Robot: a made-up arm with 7 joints. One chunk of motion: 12 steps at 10 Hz.
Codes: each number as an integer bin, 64 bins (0 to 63) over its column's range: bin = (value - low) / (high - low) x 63, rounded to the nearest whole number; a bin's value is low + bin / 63 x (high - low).
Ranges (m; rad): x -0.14..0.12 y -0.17..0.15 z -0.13..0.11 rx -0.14..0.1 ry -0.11..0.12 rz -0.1..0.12
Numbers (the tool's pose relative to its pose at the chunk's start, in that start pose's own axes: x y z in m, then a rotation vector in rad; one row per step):
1: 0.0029 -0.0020 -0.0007 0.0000 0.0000 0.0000
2: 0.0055 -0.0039 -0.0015 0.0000 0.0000 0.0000
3: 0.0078 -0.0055 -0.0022 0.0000 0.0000 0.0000
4: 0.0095 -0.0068 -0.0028 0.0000 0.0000 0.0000
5: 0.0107 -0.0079 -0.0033 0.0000 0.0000 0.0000
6: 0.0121 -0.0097 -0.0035 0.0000 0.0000 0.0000
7: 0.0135 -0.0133 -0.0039 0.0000 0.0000 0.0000
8: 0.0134 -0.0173 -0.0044 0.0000 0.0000 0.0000
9: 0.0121 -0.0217 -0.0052 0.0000 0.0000 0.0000
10: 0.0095 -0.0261 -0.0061 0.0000 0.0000 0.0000
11: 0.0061 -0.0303 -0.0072 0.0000 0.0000 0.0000
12: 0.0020 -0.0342 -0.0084 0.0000 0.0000 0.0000
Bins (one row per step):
1: 35 33 34 37 30 29
2: 35 33 34 37 30 29
3: 36 32 34 37 30 29
4: 36 32 33 37 30 29
5: 37 32 33 37 30 29
6: 37 32 33 37 30 29
7: 37 31 33 37 30 29
8: 37 30 33 37 30 29
9: 37 29 33 37 30 29
10: 36 28 33 37 30 29
11: 35 28 32 37 30 29
12: 34 27 32 37 30 29

